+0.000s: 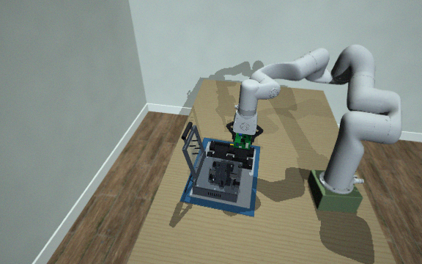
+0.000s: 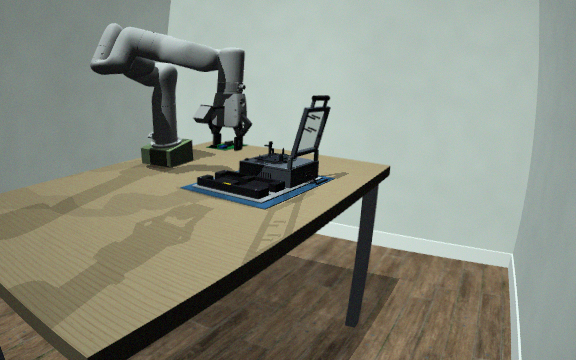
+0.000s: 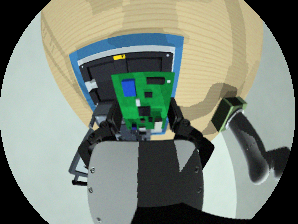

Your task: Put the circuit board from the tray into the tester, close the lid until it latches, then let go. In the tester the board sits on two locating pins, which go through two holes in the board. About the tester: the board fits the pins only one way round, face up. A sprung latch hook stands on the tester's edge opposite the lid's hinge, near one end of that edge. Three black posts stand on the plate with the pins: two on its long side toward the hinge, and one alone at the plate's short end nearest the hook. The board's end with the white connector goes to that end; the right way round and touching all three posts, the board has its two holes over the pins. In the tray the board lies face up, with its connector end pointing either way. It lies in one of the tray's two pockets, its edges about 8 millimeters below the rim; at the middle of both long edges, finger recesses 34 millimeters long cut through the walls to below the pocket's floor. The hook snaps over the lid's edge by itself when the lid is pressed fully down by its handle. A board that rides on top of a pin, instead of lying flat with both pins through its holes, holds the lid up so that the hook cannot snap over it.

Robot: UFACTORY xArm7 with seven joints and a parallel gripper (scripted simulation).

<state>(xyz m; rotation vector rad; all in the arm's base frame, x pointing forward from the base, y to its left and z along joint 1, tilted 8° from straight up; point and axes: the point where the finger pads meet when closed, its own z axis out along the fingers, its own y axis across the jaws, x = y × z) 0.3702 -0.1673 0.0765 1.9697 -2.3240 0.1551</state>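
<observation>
My hand is 90 mm short of the tester plate, 160 mm to the right of it and 50 mm above it. From my hand the other things lie so: lid (210 mm ahead, 140 mm to the left, 60 mm above); green circuit board (right at my hand).
</observation>
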